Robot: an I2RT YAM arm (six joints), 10 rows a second.
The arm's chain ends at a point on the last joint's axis. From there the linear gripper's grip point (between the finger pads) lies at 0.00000 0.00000 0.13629 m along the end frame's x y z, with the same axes.
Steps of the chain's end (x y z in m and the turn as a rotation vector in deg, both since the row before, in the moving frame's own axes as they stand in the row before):
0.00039 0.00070 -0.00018 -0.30 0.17 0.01
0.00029 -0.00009 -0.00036 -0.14 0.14 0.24
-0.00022 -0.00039 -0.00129 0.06 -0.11 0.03
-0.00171 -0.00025 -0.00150 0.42 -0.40 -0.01
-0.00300 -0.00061 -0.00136 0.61 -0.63 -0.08
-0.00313 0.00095 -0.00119 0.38 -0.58 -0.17
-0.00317 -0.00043 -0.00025 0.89 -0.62 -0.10
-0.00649 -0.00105 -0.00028 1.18 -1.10 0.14
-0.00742 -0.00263 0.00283 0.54 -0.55 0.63
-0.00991 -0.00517 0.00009 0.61 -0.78 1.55
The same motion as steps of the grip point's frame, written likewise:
0.00079 0.00141 -0.00018 -0.30 0.17 0.01
0.00062 0.00024 -0.00036 -0.14 0.14 0.24
-0.00048 -0.00053 -0.00129 0.06 -0.11 0.03
-0.00266 -0.00125 -0.00151 0.42 -0.40 -0.01
-0.00450 -0.00206 -0.00138 0.61 -0.63 -0.08
-0.00451 0.00005 -0.00120 0.38 -0.58 -0.17
-0.00465 -0.00255 -0.00027 0.89 -0.62 -0.10
-0.00910 -0.00386 -0.00033 1.18 -1.10 0.14
-0.00872 -0.00392 0.00282 0.54 -0.55 0.63
-0.01175 -0.00665 0.00007 0.61 -0.78 1.55

